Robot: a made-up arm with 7 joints. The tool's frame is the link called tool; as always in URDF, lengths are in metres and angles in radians. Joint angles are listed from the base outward. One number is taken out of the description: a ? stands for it. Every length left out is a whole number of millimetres.
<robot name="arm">
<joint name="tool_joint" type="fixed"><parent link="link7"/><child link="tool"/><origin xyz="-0.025 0.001 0" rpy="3.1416 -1.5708 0"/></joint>
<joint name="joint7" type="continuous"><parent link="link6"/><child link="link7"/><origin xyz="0.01 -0.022 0" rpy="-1.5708 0 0"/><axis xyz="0 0 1"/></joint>
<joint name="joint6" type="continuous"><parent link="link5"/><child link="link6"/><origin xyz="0.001 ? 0" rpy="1.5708 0 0"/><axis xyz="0 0 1"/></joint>
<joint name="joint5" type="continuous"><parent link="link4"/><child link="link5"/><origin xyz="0.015 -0.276 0" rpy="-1.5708 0 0"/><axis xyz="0 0 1"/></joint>
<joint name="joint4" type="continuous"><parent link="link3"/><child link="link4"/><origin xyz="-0.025 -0.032 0" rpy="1.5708 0 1.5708"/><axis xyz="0 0 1"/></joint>
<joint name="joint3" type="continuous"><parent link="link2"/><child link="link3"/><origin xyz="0.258 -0.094 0" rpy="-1.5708 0 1.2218"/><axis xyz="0 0 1"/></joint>
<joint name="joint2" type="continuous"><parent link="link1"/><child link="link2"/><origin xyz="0.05 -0.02 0" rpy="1.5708 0 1.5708"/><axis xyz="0 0 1"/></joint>
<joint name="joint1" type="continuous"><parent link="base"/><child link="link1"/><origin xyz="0.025 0.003 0.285" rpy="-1.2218 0 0"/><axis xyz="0 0 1"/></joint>
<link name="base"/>
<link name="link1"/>
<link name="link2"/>
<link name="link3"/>
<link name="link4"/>
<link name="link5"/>
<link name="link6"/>
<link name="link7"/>
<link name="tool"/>
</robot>
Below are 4 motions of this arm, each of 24 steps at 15 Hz.
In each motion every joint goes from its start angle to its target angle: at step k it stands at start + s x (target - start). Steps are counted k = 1, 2, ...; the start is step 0. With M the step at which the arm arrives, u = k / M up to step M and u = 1 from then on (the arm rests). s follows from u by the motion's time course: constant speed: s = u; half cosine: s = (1 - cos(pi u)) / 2; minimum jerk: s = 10 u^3 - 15 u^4 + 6 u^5.
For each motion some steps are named. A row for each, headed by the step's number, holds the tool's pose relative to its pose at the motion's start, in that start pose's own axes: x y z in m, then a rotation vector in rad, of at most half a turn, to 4 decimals.
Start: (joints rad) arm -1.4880 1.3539 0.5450 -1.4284 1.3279 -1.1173 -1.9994
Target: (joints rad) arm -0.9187 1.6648 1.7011 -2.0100 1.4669 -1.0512 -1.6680
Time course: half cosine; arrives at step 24
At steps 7, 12, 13, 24:
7: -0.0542 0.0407 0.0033 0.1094 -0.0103 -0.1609
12: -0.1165 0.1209 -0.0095 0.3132 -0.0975 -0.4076
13: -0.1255 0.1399 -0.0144 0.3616 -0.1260 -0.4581
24: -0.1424 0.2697 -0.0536 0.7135 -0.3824 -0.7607

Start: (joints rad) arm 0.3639 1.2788 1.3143 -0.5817 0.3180 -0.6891 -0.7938
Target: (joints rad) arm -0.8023 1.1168 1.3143 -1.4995 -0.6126 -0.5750 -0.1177
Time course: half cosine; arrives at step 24
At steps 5, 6, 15, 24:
5: -0.0176 0.0038 -0.0373 0.1083 -0.0633 -0.0505
6: -0.0250 0.0075 -0.0523 0.1503 -0.0889 -0.0744
15: -0.1006 0.1417 -0.1850 0.5111 -0.3271 -0.4904
24: -0.1065 0.2570 -0.1974 0.5963 -0.3417 -0.7877

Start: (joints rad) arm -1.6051 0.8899 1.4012 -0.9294 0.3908 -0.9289 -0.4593
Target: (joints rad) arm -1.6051 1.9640 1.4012 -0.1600 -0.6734 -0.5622 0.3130
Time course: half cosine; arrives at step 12
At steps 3, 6, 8, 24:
3: -0.0466 -0.0062 -0.0014 0.0012 -0.0461 0.1284
6: -0.1601 -0.0098 -0.0298 -0.0506 -0.0834 0.3951
8: -0.2353 -0.0023 -0.0714 -0.1266 -0.0577 0.5288
24: -0.3007 0.0133 -0.1297 -0.2241 -0.0038 0.6051

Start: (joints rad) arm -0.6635 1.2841 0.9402 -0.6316 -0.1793 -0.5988 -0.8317
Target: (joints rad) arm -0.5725 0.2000 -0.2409 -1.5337 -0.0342 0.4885 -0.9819
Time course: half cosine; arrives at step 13
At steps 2, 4, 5, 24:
2: 0.0167 -0.0239 -0.0249 0.0071 -0.0222 0.0860
4: 0.0734 -0.0802 -0.1042 0.0399 -0.0993 0.3175
5: 0.1199 -0.1063 -0.1644 0.0730 -0.1638 0.4669
24: 0.4471 0.0638 -0.5289 0.4825 -0.7971 1.2216

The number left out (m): 0.038
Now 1 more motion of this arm.
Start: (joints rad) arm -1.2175 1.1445 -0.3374 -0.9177 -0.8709 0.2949 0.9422
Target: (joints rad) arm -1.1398 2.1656 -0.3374 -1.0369 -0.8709 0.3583 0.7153
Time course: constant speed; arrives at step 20
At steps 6, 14, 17, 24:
6: -0.0072 0.1369 0.0299 -0.2855 0.0293 -0.2148
14: 0.0244 0.3151 0.0183 -0.6759 0.0758 -0.4899
17: 0.0467 0.3755 -0.0010 -0.8244 0.0953 -0.5905
24: 0.0737 0.4301 -0.0278 -0.9736 0.1160 -0.6903

